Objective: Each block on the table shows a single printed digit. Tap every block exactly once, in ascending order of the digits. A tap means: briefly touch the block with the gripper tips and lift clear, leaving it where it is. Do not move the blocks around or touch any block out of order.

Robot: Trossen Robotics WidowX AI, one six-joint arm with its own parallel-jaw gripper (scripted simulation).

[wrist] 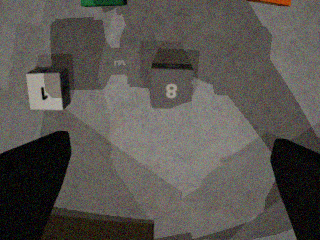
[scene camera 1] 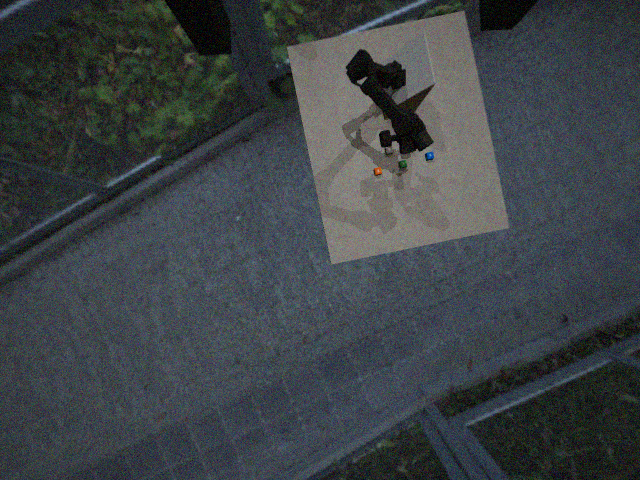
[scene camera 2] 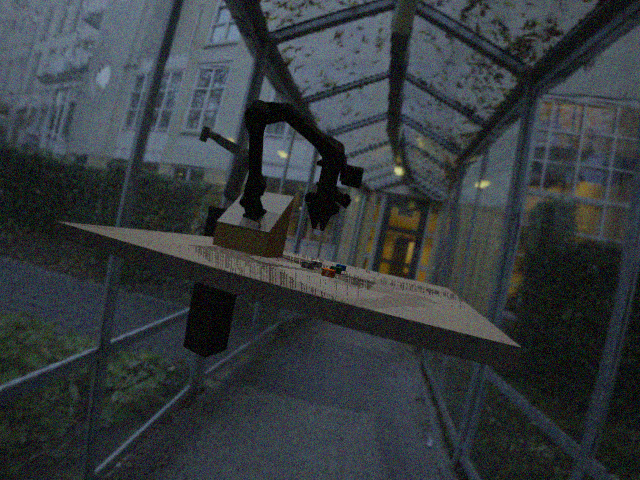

Path:
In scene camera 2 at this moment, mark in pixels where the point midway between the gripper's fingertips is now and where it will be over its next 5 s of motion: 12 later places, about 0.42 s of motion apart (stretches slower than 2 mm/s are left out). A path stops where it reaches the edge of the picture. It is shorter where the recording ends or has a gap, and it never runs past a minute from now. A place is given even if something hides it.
The gripper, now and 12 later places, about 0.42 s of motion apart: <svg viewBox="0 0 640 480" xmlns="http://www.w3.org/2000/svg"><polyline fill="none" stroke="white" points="318,229 321,230 323,231 325,231 344,235 347,237 347,236 345,235 343,235 336,232 340,234 343,239 340,258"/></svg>

